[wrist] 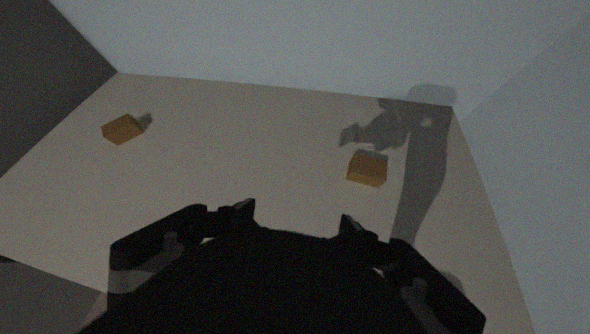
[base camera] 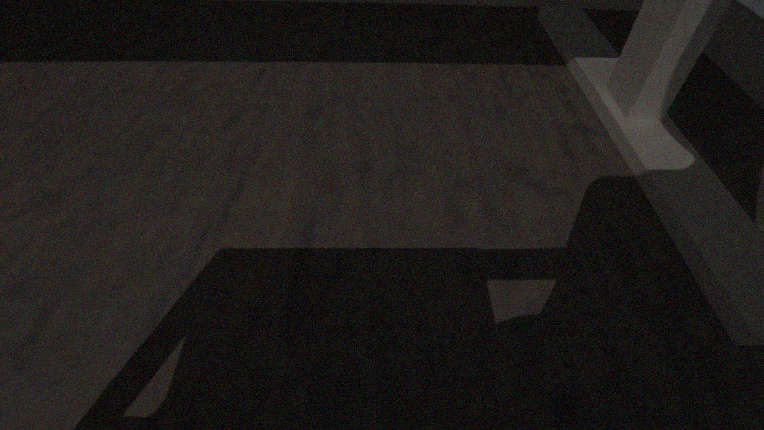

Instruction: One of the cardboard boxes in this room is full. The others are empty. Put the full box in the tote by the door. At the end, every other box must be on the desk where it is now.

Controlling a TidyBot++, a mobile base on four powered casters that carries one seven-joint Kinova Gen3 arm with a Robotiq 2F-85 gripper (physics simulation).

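Frame: origin at the arm's base, x ahead, y left, z up, level; millimetres.
Seen in the pictures: gripper, between the fingertips: [wrist: 296, 216].
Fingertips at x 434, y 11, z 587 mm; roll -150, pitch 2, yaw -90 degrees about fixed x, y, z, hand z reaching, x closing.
Observation:
A point is followed by its place in that frame.
In the wrist view two small cardboard boxes stand apart on the pale desk [wrist: 240, 150] {x 656, y 236, z 323 mm}. One box [wrist: 122, 130] {x 647, y 641, z 364 mm} is at the left, towards the back. The other box [wrist: 368, 169] {x 623, y -149, z 373 mm} is right of the middle, beside the arm's shadow. Both look closed, and what is inside them cannot be seen. My gripper [wrist: 296, 216] {x 434, y 11, z 587 mm} is open with nothing between its fingers. It is above the desk, on the near side of both boxes. The tote by the door does not show in either view.
Pale walls [wrist: 300, 40] {x 1045, y 101, z 475 mm} [wrist: 550, 165] {x 695, y -610, z 404 mm} rise behind and to the right of the desk, and a dark surface [wrist: 40, 75] {x 818, y 1123, z 423 mm} is at the left. In the base view a grey desk leg [base camera: 662, 42] {x 574, y -338, z -268 mm} on a long foot [base camera: 700, 224] {x 381, y -339, z -372 mm} stands at the right on the wooden floor [base camera: 320, 160] {x 512, y 70, z -397 mm}.

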